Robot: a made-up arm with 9 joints.
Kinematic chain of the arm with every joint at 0, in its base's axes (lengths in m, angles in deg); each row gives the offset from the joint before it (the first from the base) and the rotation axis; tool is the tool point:
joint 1: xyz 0 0 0.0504 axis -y
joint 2: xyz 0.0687 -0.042 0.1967 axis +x
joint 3: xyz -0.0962 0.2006 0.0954 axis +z
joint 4: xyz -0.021 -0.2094 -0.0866 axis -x
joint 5: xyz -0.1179 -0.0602 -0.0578 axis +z
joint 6: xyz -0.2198 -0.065 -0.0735 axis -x
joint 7: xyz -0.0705 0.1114 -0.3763 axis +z
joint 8: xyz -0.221 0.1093 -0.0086 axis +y
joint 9: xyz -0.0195 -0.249 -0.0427 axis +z
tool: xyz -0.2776 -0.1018 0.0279
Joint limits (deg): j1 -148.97..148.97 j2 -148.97..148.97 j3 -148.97..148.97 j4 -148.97..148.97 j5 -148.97..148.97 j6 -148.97..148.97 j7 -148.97..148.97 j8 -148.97..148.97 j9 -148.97..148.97
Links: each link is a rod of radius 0.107 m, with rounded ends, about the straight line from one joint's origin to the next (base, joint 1, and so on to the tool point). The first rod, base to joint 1, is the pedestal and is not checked.
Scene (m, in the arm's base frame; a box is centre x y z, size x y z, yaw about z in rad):
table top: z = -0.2
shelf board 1: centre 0.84 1 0.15 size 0.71 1.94 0.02 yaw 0.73
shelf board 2: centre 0.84 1 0.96 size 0.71 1.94 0.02 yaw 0.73
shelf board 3: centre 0.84 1 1.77 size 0.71 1.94 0.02 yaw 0.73
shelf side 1: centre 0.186 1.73 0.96 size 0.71 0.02 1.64 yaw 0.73
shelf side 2: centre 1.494 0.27 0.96 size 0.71 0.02 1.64 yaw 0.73
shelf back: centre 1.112 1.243 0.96 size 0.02 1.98 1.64 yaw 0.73
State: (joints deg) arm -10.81 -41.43 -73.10 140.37 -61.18 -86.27 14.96 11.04 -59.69
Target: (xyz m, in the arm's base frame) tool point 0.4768 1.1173 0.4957
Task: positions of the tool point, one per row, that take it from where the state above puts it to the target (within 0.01 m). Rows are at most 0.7 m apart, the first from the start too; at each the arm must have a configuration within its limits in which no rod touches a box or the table.
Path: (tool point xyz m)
1: -0.9681 0.3522 0.0686
2: -0.7198 0.8421 0.2613
3: -0.1893 1.1387 0.4581
4: 0.4768 1.1173 0.4958

